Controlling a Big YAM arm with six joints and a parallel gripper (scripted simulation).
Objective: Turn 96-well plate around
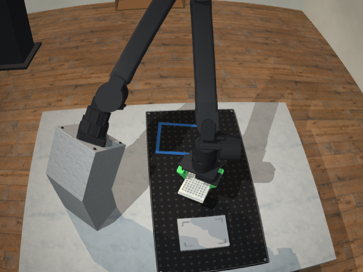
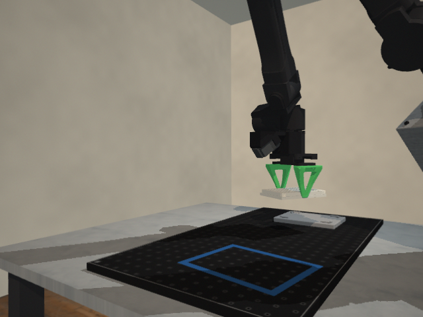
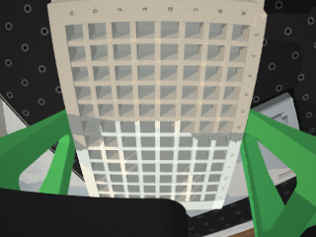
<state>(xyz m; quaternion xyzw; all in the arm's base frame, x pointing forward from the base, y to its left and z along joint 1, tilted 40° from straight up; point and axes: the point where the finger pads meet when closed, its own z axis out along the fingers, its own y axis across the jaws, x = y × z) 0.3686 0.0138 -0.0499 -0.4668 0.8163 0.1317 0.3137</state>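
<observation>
My gripper is now 30 mm short of the grey plate nest N1, 150 mm to the left of it and 90 mm above it. Round my hand: A1 mark (110 mm ahead, 200 mm to the right, 90 mm below); white 96-well plate (right at my hand).
</observation>
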